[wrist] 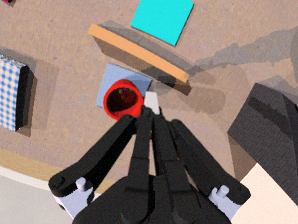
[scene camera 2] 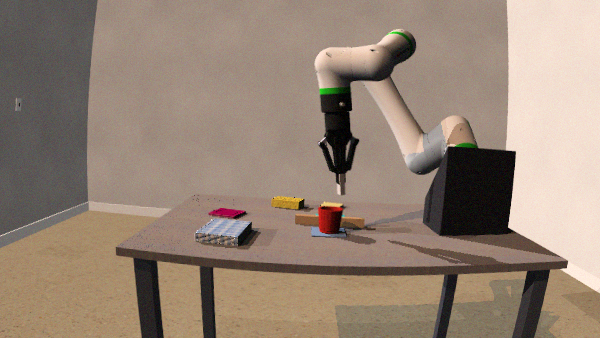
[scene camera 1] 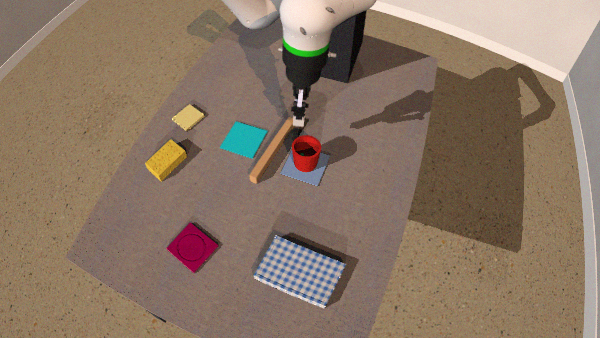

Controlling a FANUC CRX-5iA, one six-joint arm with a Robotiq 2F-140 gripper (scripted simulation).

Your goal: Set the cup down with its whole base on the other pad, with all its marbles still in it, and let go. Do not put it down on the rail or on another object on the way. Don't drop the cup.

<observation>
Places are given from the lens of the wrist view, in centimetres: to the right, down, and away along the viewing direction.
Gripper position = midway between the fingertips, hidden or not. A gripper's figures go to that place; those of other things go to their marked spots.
gripper (wrist: 149,100): 0, -2, 22
wooden rail (wrist: 101,33): -9, -14, 24
</observation>
